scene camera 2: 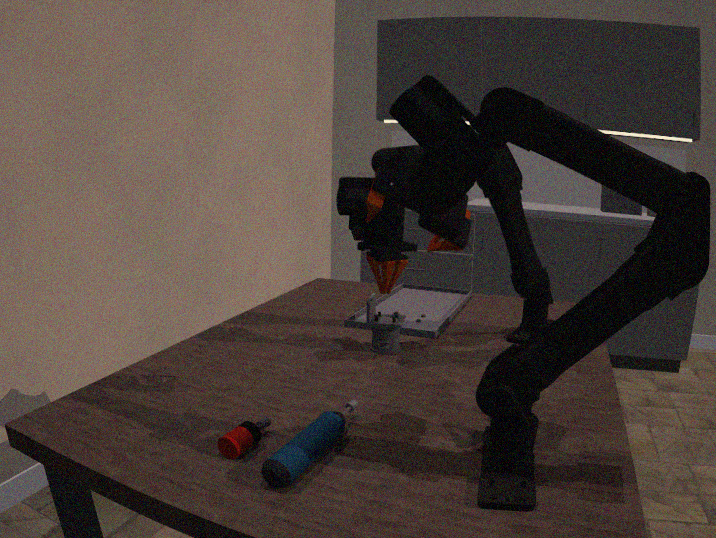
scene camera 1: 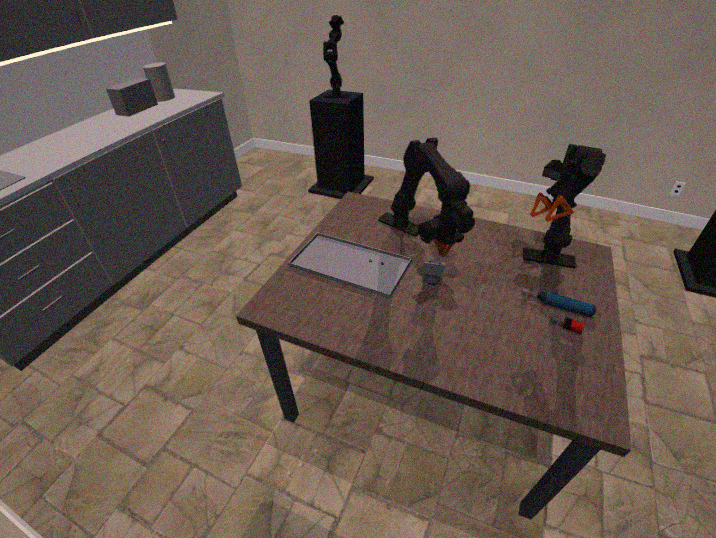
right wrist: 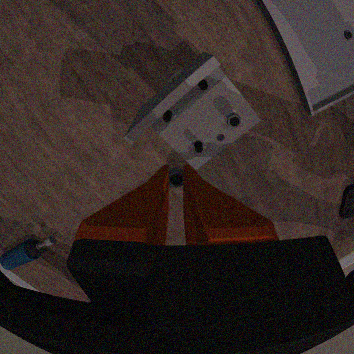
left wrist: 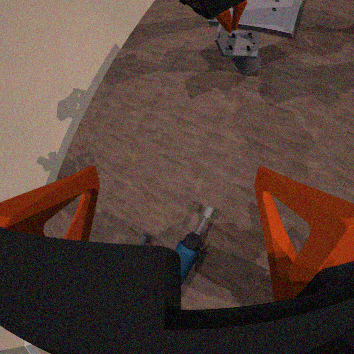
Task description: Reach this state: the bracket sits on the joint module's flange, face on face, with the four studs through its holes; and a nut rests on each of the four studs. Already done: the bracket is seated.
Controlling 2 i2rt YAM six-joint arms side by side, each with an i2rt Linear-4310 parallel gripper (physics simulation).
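Pixels of known places: left gripper, between the fingertips: [scene camera 2: 398,233] [scene camera 1: 538,217] [left wrist: 176,175]; right gripper, between the fingertips: [scene camera 2: 384,293] [scene camera 1: 442,255] [right wrist: 175,173] [left wrist: 230,29]; left arm's base, origin of its link: [scene camera 2: 506,466] [scene camera 1: 548,258]; right arm's base, origin of its link: [scene camera 2: 533,332] [scene camera 1: 400,224].
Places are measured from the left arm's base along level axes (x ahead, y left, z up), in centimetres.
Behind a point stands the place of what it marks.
The grey bracket [scene camera 1: 434,266] {z 10.0, x 28.9, y -42.2 cm} [scene camera 2: 371,309] {z 8.8, x 28.2, y -40.9 cm} [left wrist: 241,43] {z 6.7, x 25.1, y -42.1 cm} [right wrist: 200,112] {z 6.6, x 25.5, y -42.7 cm} sits on the round joint module [scene camera 1: 430,280] {z 2.8, x 28.2, y -42.9 cm} [scene camera 2: 386,340] {z 2.9, x 24.7, y -39.7 cm} [left wrist: 247,65] {z 2.4, x 24.3, y -39.8 cm}, its upright plate to one side. Four dark studs show through its base. In the right wrist view, one stud [right wrist: 233,120] {z 7.5, x 23.8, y -44.3 cm} has a nut-like ring around it; the other three look bare. My right gripper [scene camera 1: 443,253] {z 12.5, x 25.4, y -40.2 cm} [scene camera 2: 386,291] {z 12.5, x 25.4, y -40.2 cm} [left wrist: 230,29] {z 12.5, x 25.4, y -40.2 cm} [right wrist: 175,173] {z 12.5, x 25.4, y -40.2 cm} is shut on a small dark nut [right wrist: 176,178] {z 13.0, x 25.4, y -40.2 cm}, above and beside the bracket's edge. My left gripper [scene camera 1: 551,209] [left wrist: 176,175] {z 28.2, x 18.2, y -12.5 cm} is open and empty, high above the table's right part in scene camera 1.
A shallow grey tray [scene camera 1: 340,281] {z 0.7, x 35.1, y -74.3 cm} [scene camera 2: 399,329] left of the bracket in scene camera 1 holds two nuts [scene camera 1: 370,260] {z 0.9, x 21.0, y -67.0 cm} [scene camera 1: 382,263] {z 0.8, x 21.4, y -62.1 cm}. A blue tool [scene camera 1: 568,303] {z 3.4, x 27.8, y 3.5 cm} [scene camera 2: 305,448] {z 3.6, x 25.5, y 6.7 cm} [left wrist: 186,257] {z 3.8, x 24.4, y -1.7 cm} and a red-and-black tool [scene camera 1: 573,325] {z 2.8, x 36.9, y 4.4 cm} [scene camera 2: 236,442] {z 2.8, x 34.9, y 7.4 cm} lie on the right in scene camera 1.
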